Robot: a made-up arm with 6 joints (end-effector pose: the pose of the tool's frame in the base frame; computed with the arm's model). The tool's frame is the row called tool. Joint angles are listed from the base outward.
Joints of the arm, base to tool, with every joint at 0 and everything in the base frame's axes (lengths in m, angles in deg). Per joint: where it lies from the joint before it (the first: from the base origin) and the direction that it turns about. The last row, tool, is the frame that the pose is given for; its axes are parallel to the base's.
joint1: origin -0.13 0 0.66 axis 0.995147 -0.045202 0.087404
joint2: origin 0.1 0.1 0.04 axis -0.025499 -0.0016 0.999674
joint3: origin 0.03 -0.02 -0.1 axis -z
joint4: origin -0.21 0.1 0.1 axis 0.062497 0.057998 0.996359
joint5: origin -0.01 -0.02 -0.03 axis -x
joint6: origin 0 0.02 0.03 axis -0.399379 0.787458 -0.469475
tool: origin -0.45 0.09 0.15
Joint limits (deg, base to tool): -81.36..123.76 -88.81..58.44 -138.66..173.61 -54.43..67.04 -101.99..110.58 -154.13..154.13
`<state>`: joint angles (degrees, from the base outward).
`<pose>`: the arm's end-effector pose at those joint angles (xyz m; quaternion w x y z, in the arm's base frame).
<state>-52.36 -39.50 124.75 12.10 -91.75 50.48</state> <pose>0.2519 0.5107 0.5181 0.4468 0.3009 -0.7030 -0.4644</pose>
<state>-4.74 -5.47 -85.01 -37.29 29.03 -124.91</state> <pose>0.0603 -0.3291 0.3234 0.2958 0.3889 -0.4342 0.7568</pose>
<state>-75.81 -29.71 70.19 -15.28 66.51 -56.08</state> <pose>0.1323 0.1791 -0.0457 0.3749 -0.7457 -0.1210 -0.5373</pose>
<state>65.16 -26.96 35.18 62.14 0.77 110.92</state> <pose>0.1103 0.1294 1.4072 0.6818 0.0265 0.7270 0.0773</pose>
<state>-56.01 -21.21 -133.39 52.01 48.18 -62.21</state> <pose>0.4234 -0.1316 0.6443 0.0653 -0.3569 -0.2653 -0.8933</pose>
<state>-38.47 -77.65 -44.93 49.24 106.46 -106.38</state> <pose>-0.1711 -0.0246 0.9067 0.4330 -0.3920 0.1423 0.7991</pose>
